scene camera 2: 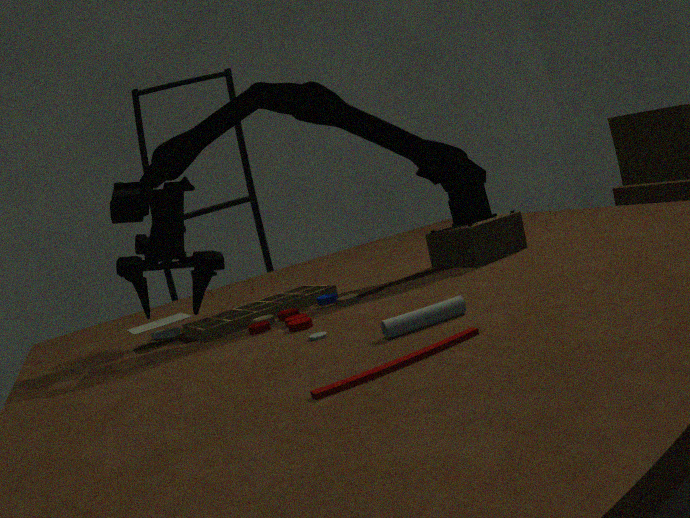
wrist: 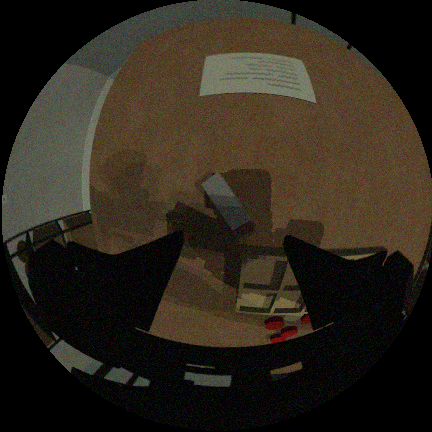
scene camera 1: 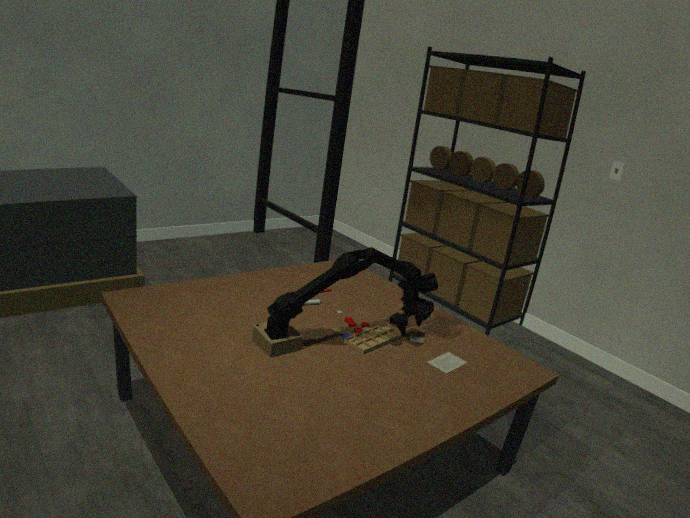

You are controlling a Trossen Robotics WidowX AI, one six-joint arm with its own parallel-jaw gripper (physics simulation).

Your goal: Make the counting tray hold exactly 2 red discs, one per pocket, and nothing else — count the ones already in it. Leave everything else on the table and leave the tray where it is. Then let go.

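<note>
The wooden counting tray (scene camera 1: 382, 345) (scene camera 2: 203, 333) (wrist: 254, 311) lies beyond the arm's base. No red disc shows in the tray pockets visible in the wrist view; the right finger and shadow hide others. Several red discs lie on the table along one long side of the tray, among them one disc (scene camera 1: 365, 324) (scene camera 2: 259, 327) (wrist: 274, 322) near it and another disc (scene camera 2: 299, 322) (wrist: 289, 331) in a close group. My gripper (scene camera 1: 411, 326) (scene camera 2: 172, 315) (wrist: 234, 238) is wide open and empty, above the table by the tray's far end.
A grey block (scene camera 1: 416, 339) (scene camera 2: 166, 334) (wrist: 226, 202) lies below the fingers, beside the tray's end. A printed sheet (scene camera 1: 446, 362) (wrist: 257, 76) lies farther out. A blue piece (scene camera 1: 346, 336) (scene camera 2: 327, 299) is by the tray's near end. A white cylinder (scene camera 2: 423, 317) and red bar (scene camera 2: 395, 363) lie aside.
</note>
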